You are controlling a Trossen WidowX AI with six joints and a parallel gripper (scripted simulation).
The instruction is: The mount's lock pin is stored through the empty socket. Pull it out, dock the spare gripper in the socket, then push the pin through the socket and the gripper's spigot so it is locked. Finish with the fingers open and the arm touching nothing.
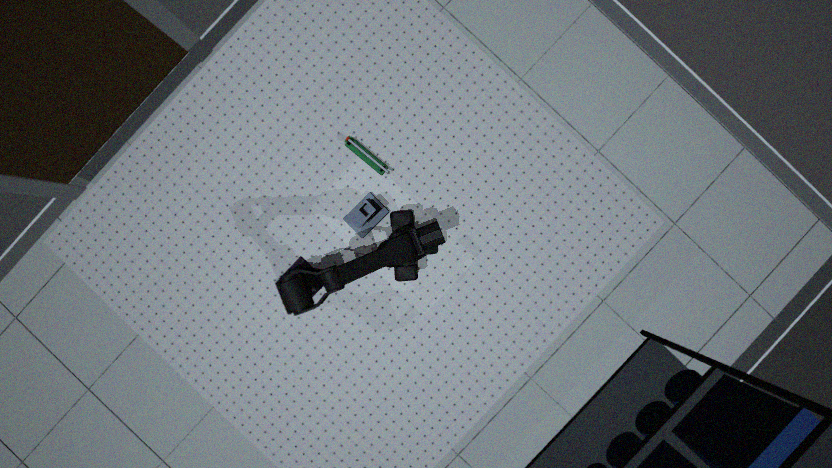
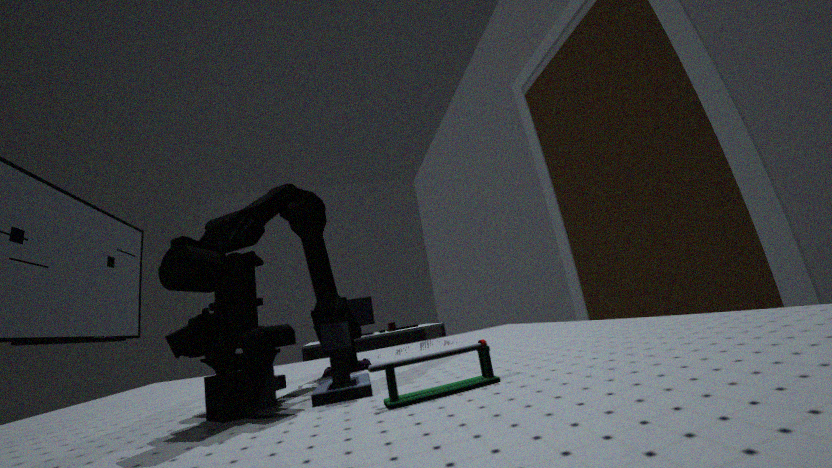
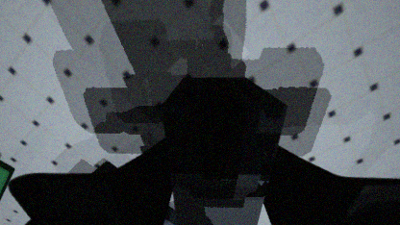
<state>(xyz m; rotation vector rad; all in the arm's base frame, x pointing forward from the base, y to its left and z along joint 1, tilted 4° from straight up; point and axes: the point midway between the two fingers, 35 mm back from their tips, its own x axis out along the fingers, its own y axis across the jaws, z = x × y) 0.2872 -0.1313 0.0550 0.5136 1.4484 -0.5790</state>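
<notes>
Right now the grey mount is 1 cm behind my gripper tip, 14 cm to the left of it and 4 cm above it. Round my gripper tip: spare gripper: 1 cm behind, 1 cm to the left, 2 cm above; green rack: 10 cm ahead, 26 cm to the left, 1 cm above.
</notes>
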